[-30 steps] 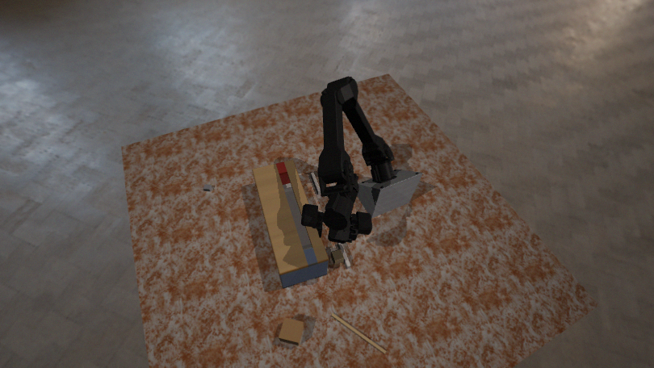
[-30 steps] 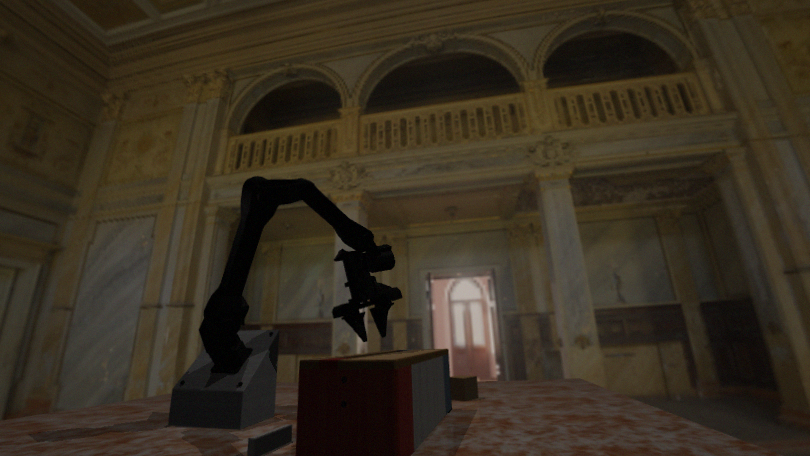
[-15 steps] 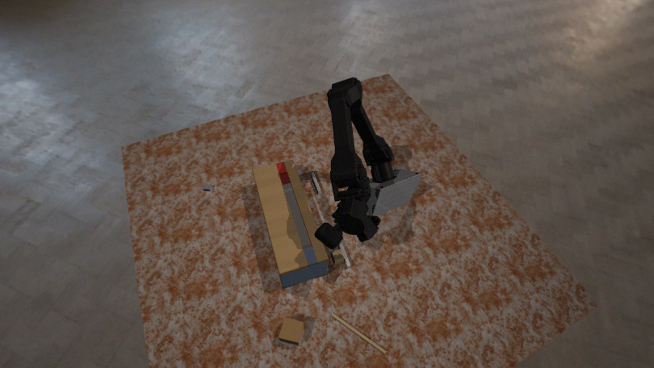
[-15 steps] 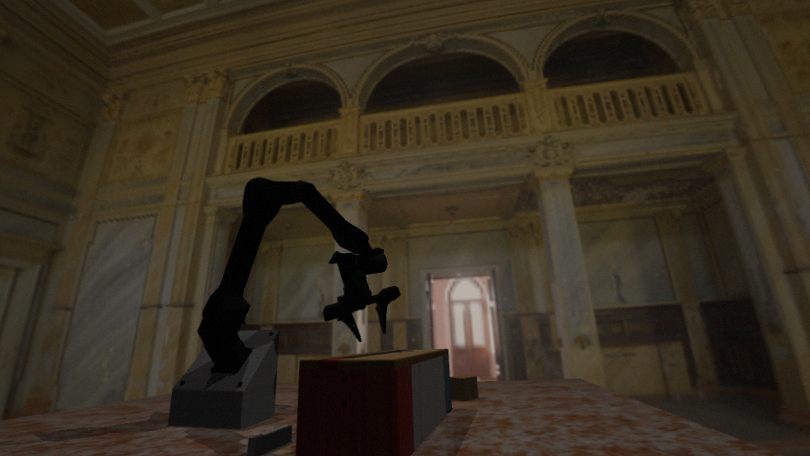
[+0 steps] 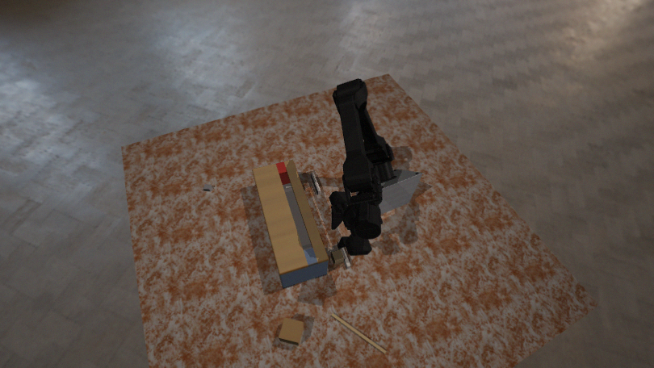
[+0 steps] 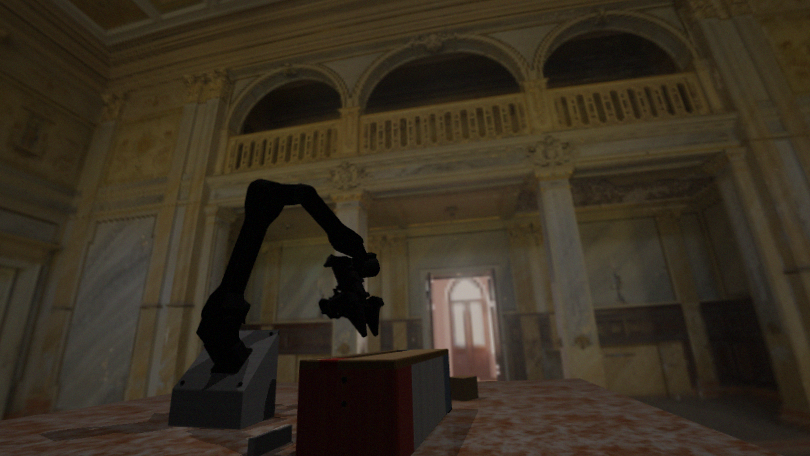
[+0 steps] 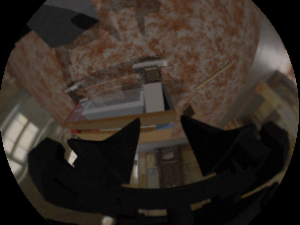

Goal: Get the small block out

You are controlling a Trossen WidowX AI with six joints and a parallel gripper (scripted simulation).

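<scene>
My gripper tip is now 1 cm past the tan block and 15 cm above it. Round my gripper tip: thin wooden stick: 3 cm ahead, 23 cm to the left, 16 cm below; box: 5 cm ahead, 16 cm to the right, 10 cm below; grey piece: 31 cm ahead, 44 cm to the right, 16 cm below.
</scene>
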